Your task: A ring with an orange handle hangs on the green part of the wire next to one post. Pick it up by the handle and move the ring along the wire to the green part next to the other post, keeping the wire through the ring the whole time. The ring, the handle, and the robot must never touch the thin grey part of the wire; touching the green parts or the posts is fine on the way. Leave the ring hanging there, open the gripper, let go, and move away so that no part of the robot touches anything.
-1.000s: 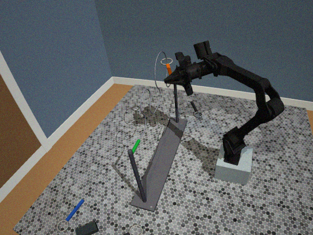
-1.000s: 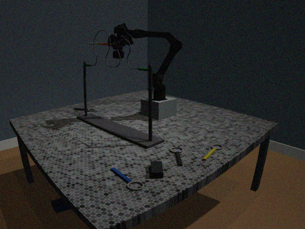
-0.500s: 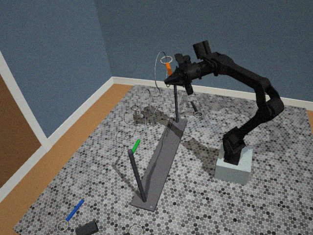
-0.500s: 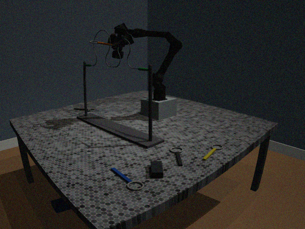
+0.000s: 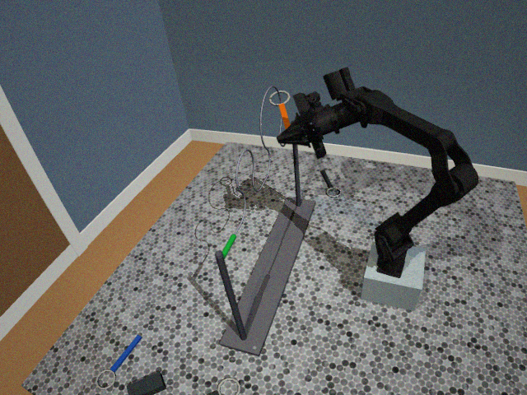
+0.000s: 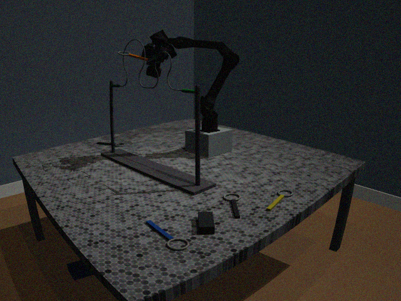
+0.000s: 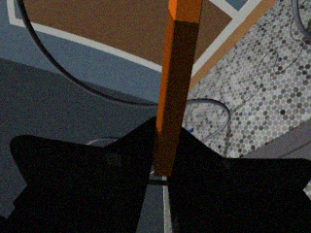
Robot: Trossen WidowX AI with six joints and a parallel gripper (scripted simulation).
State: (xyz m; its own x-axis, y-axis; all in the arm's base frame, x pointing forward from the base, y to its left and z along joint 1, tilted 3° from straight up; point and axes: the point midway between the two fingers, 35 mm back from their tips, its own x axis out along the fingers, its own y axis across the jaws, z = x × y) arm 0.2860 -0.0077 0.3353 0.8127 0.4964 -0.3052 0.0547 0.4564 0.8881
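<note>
Now: gripper tip 9 cm to the left of the orange-handled ring, 4 cm below it and 3 cm short of it. The rest, counted from my gripper tip: yellow-handled ring (56 cm to the left, 42 cm below, 17 cm behind); blue-handled ring (54 cm to the left, 42 cm below, 25 cm ahead); dark block (54 cm to the left, 41 cm below, 13 cm ahead).
</note>
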